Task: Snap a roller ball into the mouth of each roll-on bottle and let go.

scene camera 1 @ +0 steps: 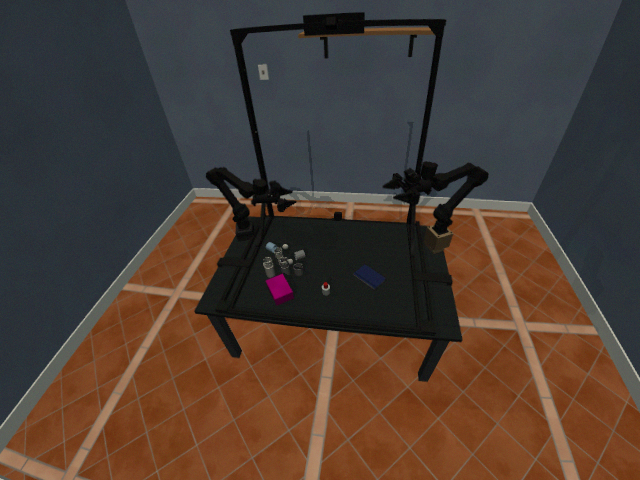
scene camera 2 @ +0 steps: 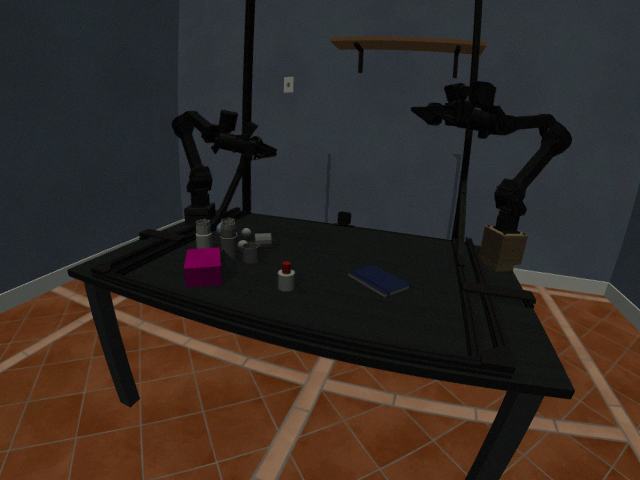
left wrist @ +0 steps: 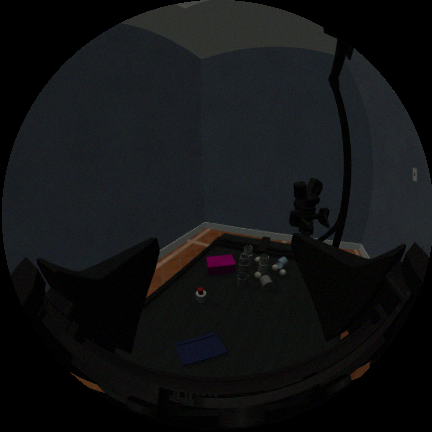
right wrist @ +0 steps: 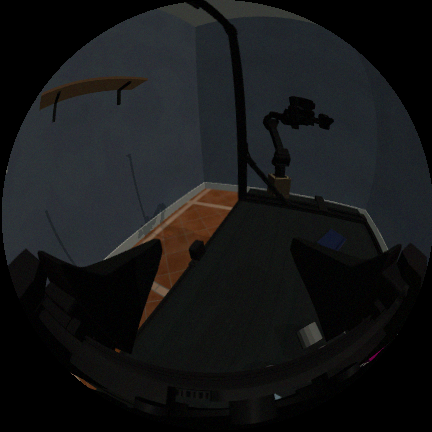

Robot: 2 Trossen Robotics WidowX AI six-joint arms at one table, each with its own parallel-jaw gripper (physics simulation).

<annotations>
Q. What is my right gripper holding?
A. Nothing.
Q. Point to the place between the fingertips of my right gripper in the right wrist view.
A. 228,246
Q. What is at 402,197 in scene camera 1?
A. My left gripper.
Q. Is my right gripper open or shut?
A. Open.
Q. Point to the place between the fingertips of my left gripper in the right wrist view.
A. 324,116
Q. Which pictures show my left gripper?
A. Scene camera 1, scene camera 2, the left wrist view and the right wrist view: all of them.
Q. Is my left gripper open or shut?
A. Open.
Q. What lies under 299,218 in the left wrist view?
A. My right gripper.
</annotations>
